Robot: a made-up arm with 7 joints. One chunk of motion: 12 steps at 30 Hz.
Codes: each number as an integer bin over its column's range. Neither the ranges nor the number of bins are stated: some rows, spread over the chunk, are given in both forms.
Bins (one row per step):
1: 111 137 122 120 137 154 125
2: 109 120 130 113 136 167 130
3: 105 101 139 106 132 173 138
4: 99 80 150 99 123 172 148
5: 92 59 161 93 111 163 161
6: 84 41 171 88 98 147 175
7: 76 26 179 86 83 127 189
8: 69 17 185 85 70 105 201
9: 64 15 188 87 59 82 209
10: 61 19 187 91 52 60 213
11: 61 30 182 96 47 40 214
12: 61 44 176 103 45 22 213
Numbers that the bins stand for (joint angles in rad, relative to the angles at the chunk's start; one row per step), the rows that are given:
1: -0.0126 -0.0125 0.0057 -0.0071 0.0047 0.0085 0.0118
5: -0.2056 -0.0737 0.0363 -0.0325 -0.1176 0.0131 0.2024
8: -0.4392 -0.1067 0.0551 -0.0400 -0.3106 -0.0165 0.4141
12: -0.5204 -0.0855 0.0480 -0.0231 -0.4282 -0.0588 0.4776
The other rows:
2: -0.0329 -0.0259 0.0120 -0.0136 0.0000 0.0151 0.0382
3: -0.0735 -0.0408 0.0190 -0.0202 -0.0188 0.0182 0.0806
4: -0.1345 -0.0573 0.0276 -0.0268 -0.0612 0.0177 0.1335
6: -0.2868 -0.0878 0.0441 -0.0372 -0.1788 0.0049 0.2765
7: -0.3681 -0.0996 0.0504 -0.0391 -0.2494 -0.0053 0.3506
9: -0.4900 -0.1082 0.0575 -0.0381 -0.3624 -0.0282 0.4565
10: -0.5204 -0.1051 0.0567 -0.0344 -0.3953 -0.0394 0.4776
11: -0.5204 -0.0965 0.0527 -0.0296 -0.4188 -0.0496 0.4829

